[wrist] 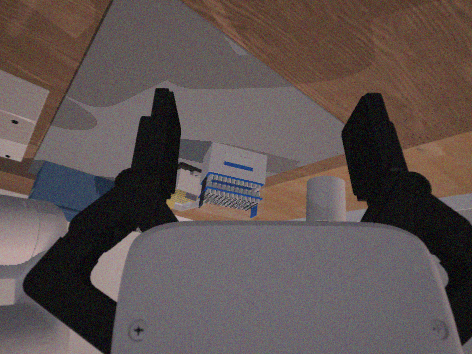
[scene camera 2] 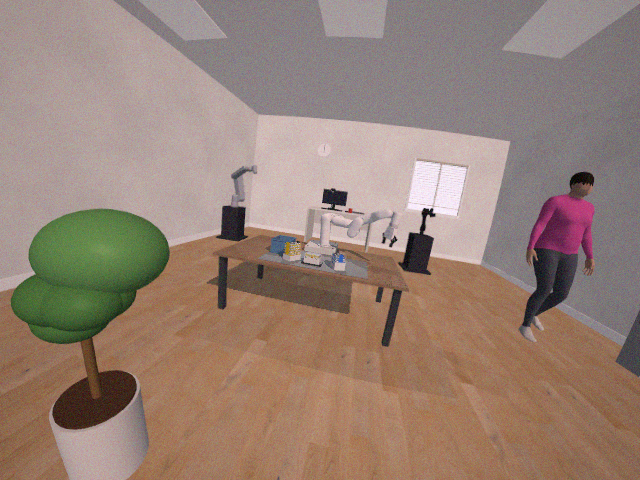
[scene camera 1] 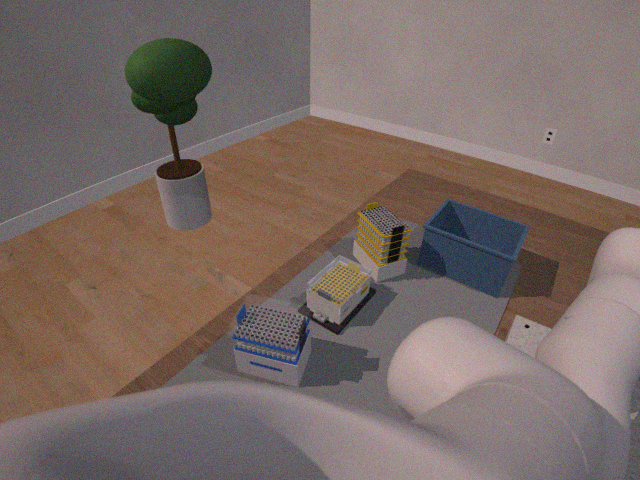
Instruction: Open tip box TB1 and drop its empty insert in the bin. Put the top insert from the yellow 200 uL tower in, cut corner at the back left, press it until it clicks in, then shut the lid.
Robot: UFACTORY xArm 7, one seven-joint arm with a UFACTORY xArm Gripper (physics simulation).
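Tip box TB1 (scene camera 1: 330, 302) (scene camera 2: 311, 259) (wrist: 188, 183) is white, with a yellow empty insert (scene camera 1: 342, 283) under what looks like a clear, shut lid; it sits on a dark base. The yellow 200 uL tower (scene camera 1: 382, 240) (scene camera 2: 292, 249) stands behind it, a stack of inserts on a white base; its top insert (scene camera 1: 383, 219) has a yellow tab. The blue bin (scene camera 1: 462, 258) (scene camera 2: 279, 244) (wrist: 70, 187) stands at the tower's right in scene view 1. My gripper (scene camera 2: 389, 240) (wrist: 264, 110) is open and empty, high and away from these things. It does not show in scene view 1.
A blue tip rack (scene camera 1: 271, 343) (scene camera 2: 339, 262) (wrist: 235, 167) stands on the grey mat (scene camera 1: 431, 304) (wrist: 225, 112), on the other side of TB1 from the tower. My white arm (scene camera 1: 206, 439) covers the lower part of scene view 1. A person (scene camera 2: 560, 227) stands off to the right.
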